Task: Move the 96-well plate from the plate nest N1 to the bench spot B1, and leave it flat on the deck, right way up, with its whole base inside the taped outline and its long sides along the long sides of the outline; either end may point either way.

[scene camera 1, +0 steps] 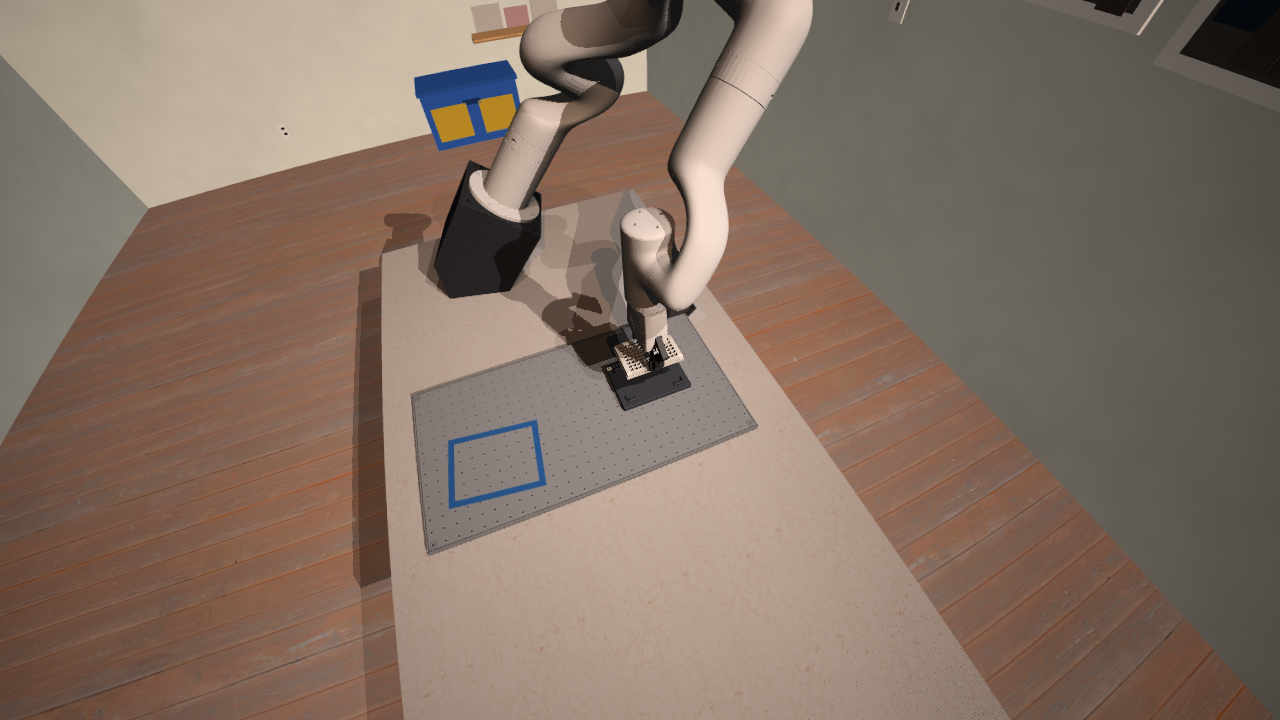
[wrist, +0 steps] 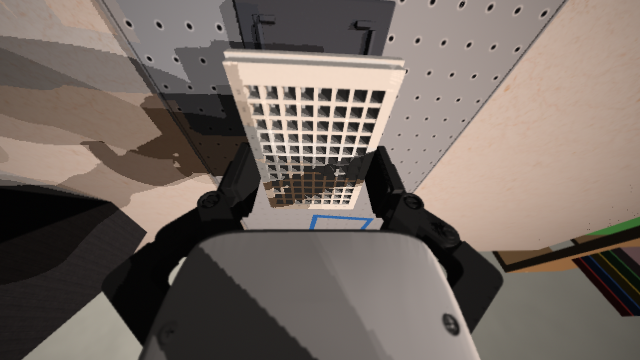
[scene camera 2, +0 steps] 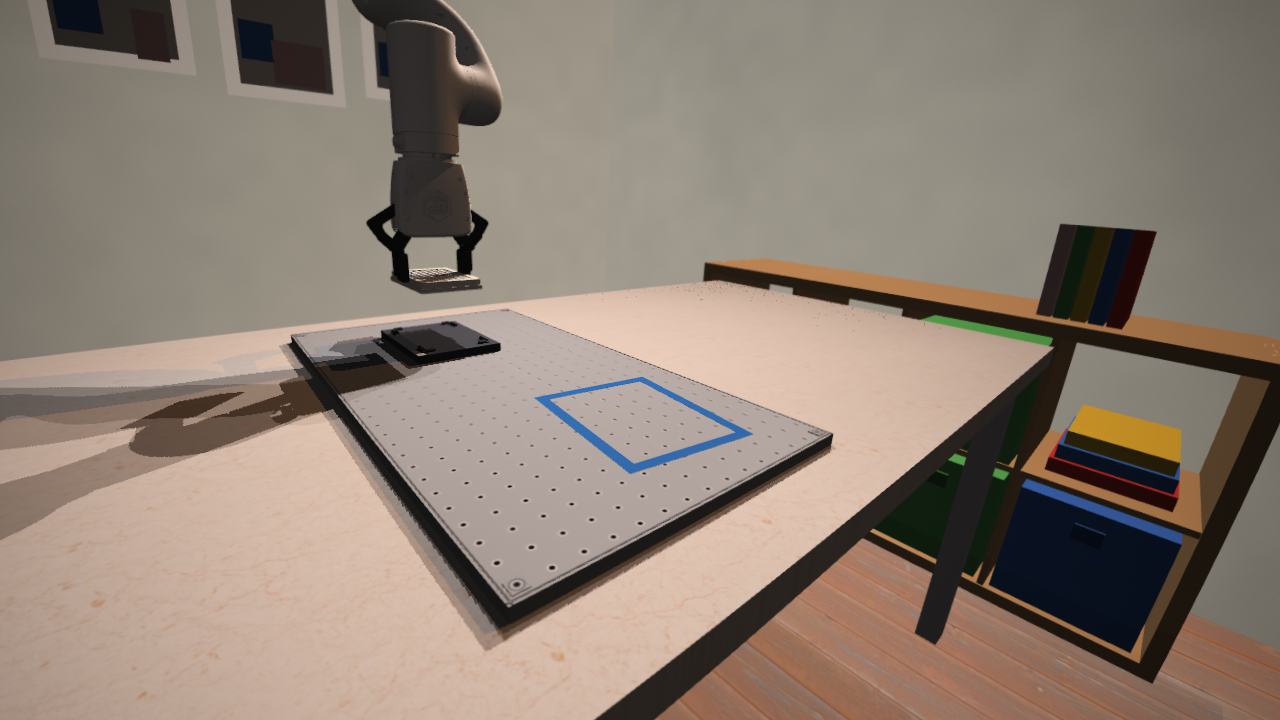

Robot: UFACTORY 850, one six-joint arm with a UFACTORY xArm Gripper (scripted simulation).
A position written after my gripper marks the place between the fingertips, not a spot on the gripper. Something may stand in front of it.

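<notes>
My gripper (scene camera 2: 434,279), (scene camera 1: 648,352), (wrist: 313,159). White 96-well plate (scene camera 1: 635,362), (wrist: 320,162). Black plate nest N1 (scene camera 2: 451,342), (scene camera 1: 656,384).
</notes>
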